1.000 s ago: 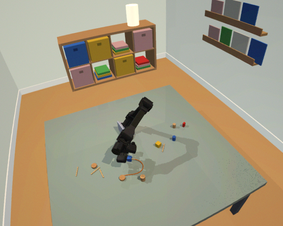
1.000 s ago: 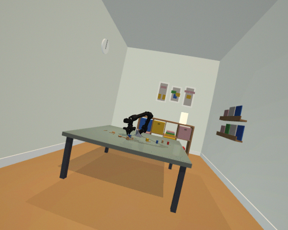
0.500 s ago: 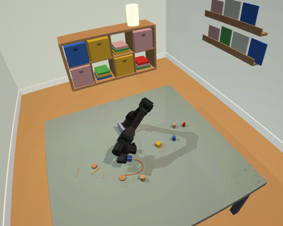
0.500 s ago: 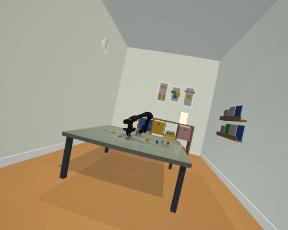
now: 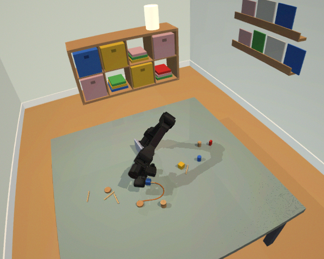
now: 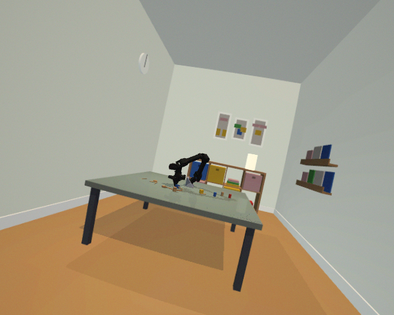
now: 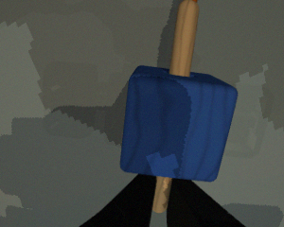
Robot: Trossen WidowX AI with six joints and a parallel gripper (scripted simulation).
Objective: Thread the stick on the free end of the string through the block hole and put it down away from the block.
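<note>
Now: the blue cube 2 cm to the left of my gripper tip, 2 cm ahead of it and 1 cm above it. The rest, counted from my gripper tip: yellow cube: 26 cm to the left, 3 cm ahead, 1 cm above; then round wooden button: 12 cm ahead, 9 cm to the right; then thin wooden stick: 3 cm to the left, 3 cm ahead.
</note>
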